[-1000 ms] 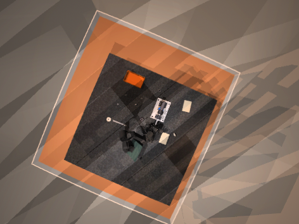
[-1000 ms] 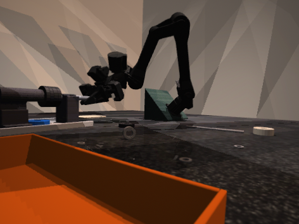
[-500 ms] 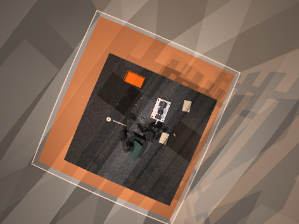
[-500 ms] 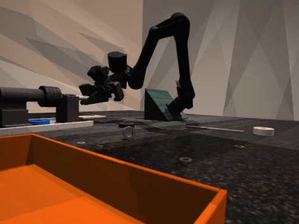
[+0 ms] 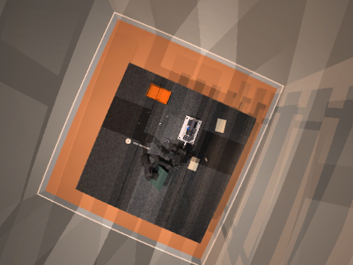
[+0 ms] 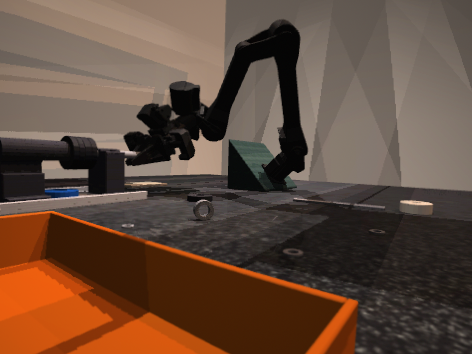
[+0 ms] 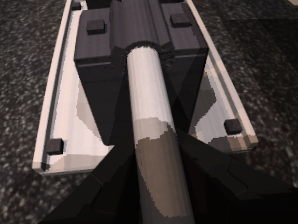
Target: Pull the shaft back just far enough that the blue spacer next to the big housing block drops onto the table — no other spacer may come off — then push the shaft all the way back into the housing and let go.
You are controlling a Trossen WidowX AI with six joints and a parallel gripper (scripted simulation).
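The grey shaft lies 4 cm ahead of my gripper tip, 1 cm to the left of it and 2 cm above it. Also, from my gripper tip: blue spacer: 13 cm ahead, 3 cm to the left, 5 cm below; then orange tray: 25 cm ahead, 44 cm to the left, 5 cm below; then white disc: 26 cm behind, 45 cm to the left, 5 cm below.
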